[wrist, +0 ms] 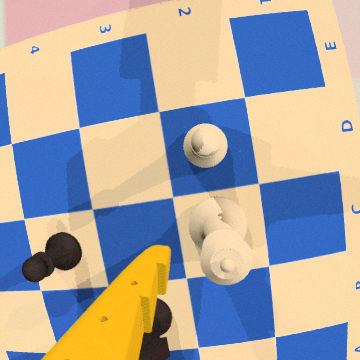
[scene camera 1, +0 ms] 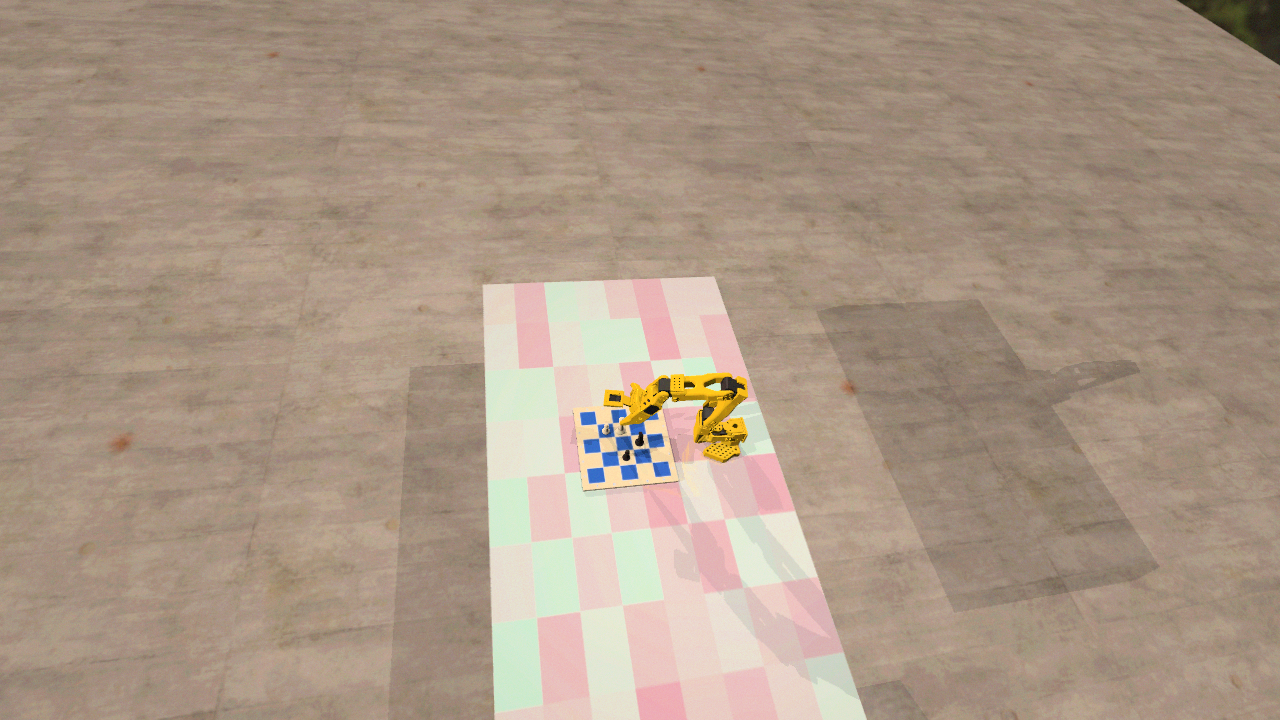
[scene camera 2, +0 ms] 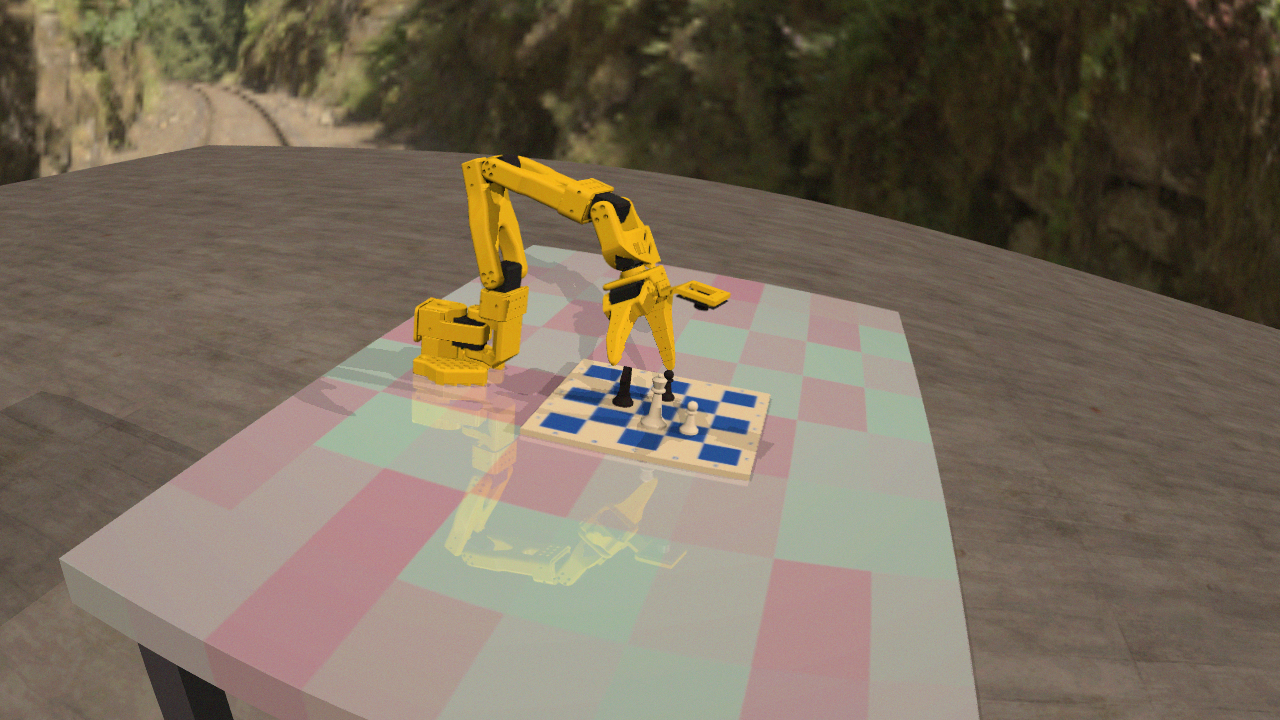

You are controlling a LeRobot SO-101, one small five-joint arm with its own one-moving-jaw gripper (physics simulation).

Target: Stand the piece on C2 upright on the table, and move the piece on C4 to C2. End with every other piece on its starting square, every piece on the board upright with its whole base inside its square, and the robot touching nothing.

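Pixels of known places: hand at its tool point: (wrist: 168,263) (scene camera 1: 621,422) (scene camera 2: 668,365); arm's base at its link origin: (scene camera 1: 710,443) (scene camera 2: 474,372).
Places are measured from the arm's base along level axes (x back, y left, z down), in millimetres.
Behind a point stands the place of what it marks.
Observation:
A tall white piece (scene camera 1: 621,431) @(x -213, y -45, z -14 mm) (scene camera 2: 655,407) @(x -214, y -60, z -26 mm) (wrist: 226,257) @(x -216, y -54, z -57 mm) stands upright on C2. A black pawn (scene camera 1: 626,455) @(x -213, y 22, z -20 mm) (scene camera 2: 668,385) @(x -213, y 17, z -22 mm) (wrist: 63,251) @(x -213, y 16, z -15 mm) stands upright on C4. My gripper (scene camera 2: 641,364) @(x -219, y -40, z -63 mm) is open and empty, its tips low over the board (scene camera 1: 582,483) @(x -320, y 75, z -6 mm) (scene camera 2: 547,429) @(x -124, y -116, z -6 mm) (wrist: 295,127) @(x -250, y -95, z -6 mm). In scene camera 2 its jaws form a V above and behind the tall white piece. In the wrist view one notched jaw (wrist: 117,310) @(x -218, y -32, z -84 mm) shows, its tip over C3, left of the tall white piece with a gap; the other jaw is out of the picture.
A white pawn (scene camera 1: 605,429) @(x -251, y -52, z -18 mm) (scene camera 2: 689,420) @(x -249, y -59, z -19 mm) (wrist: 205,145) @(x -247, y -54, z -37 mm) stands on D2, next to the tall white piece. A tall black piece (scene camera 1: 640,439) @(x -176, y -9, z -32 mm) (scene camera 2: 623,390) @(x -174, y -22, z -22 mm) (wrist: 162,318) @(x -175, y -23, z -13 mm) stands on B3, partly hidden by the jaw in the wrist view. The board lies on a pink and green table (scene camera 1: 572,573) @(x -363, y 270, z 0 mm) (scene camera 2: 698,519) @(x -286, y -217, z 0 mm).

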